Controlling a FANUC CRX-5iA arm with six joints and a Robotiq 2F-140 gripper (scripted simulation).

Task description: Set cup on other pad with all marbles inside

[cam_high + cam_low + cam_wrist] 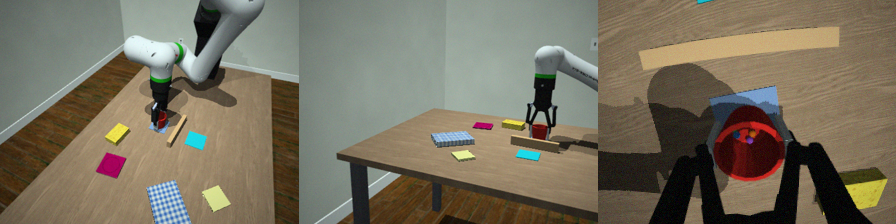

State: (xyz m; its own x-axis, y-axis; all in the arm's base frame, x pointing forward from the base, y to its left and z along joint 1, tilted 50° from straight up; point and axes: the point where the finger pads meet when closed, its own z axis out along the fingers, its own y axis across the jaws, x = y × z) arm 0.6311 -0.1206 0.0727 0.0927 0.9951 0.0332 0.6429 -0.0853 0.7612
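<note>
Right now the cyan pad is 21 cm to the left of my hand, 5 cm below it and 3 cm ahead of it. Also, from my hand: yellow sponge: 17 cm to the right, 15 cm ahead, 2 cm below; then red cup: 2 cm below; then wooden rail: 10 cm to the left, 3 cm below, 2 cm ahead.
</note>
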